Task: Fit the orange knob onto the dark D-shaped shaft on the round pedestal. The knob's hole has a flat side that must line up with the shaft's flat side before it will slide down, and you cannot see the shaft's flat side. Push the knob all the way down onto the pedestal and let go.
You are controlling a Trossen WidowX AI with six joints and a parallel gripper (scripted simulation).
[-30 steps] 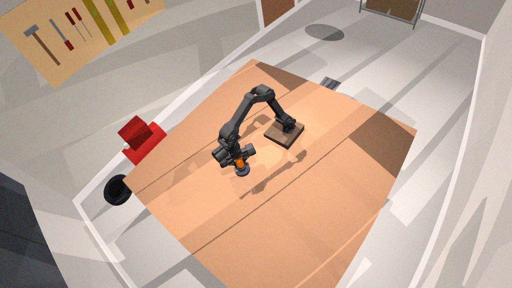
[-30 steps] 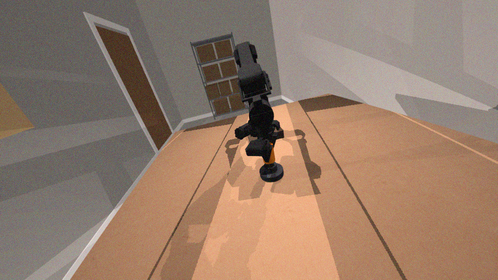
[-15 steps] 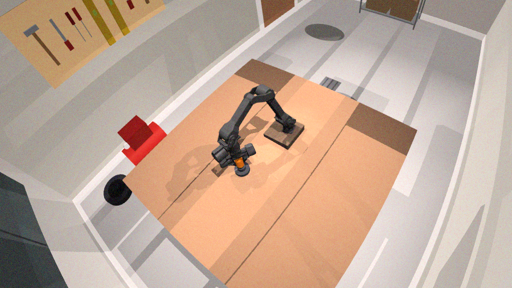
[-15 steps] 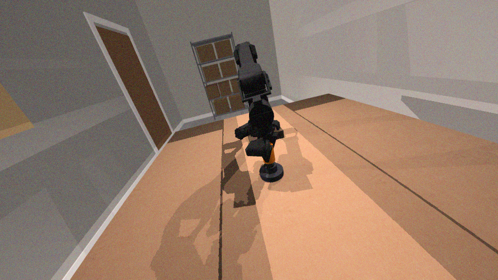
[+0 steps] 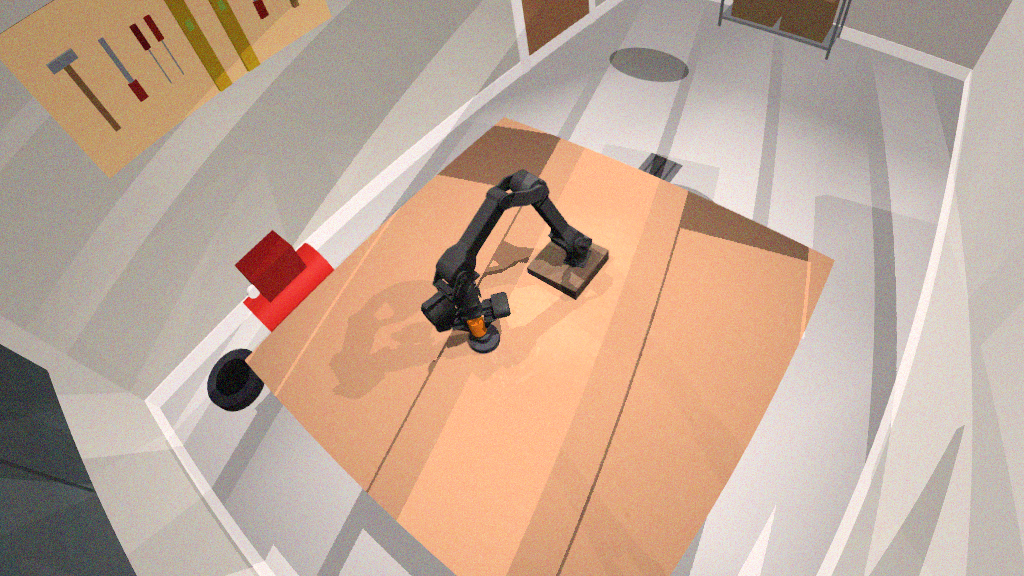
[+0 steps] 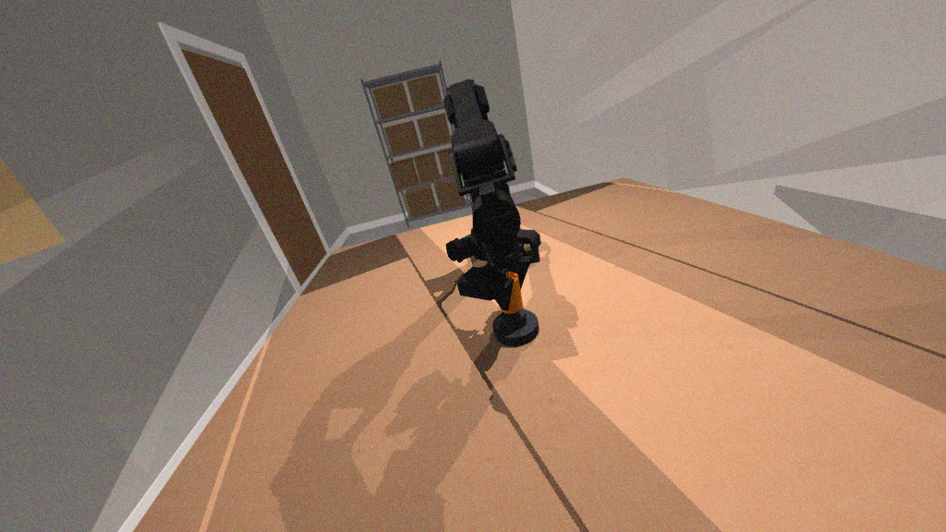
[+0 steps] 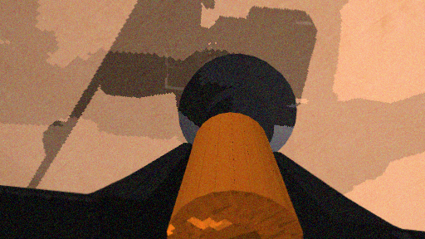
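My gripper tip is now 4 cm above the dark round pedestal. From my gripper tip the other things lie so: orange knob: 2 cm above.
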